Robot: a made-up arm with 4 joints.
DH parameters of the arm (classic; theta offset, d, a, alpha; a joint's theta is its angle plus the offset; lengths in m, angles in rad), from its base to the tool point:
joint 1: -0.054 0 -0.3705 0
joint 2: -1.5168 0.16 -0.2 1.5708
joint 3: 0 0.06 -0.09 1.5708
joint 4: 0.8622 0 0.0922 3.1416
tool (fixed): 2.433 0.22 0 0
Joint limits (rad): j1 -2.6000..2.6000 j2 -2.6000..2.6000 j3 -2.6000..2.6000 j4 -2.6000..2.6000
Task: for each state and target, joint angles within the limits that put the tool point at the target. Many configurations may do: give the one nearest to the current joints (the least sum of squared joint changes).
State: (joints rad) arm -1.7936 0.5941 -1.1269 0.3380
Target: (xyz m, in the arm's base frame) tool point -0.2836 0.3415 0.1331
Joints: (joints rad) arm -1.1111 0.9461 -1.8599 0.1010
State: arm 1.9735 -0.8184 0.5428 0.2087
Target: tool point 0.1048 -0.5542 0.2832
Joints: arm 2.6000 -0.2847 0.8960 -0.1834
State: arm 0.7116 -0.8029 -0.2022 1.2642
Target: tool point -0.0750 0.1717 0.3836
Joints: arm 0.2187 -1.4562 -0.0235 1.5028
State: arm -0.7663 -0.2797 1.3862 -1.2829
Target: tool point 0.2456 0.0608 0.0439
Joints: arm -1.5473 -0.9396 2.0223 -1.6091
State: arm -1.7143 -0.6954 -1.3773 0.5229
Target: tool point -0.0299 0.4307 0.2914
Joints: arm -1.1116 -1.2719 -1.2114 0.3508
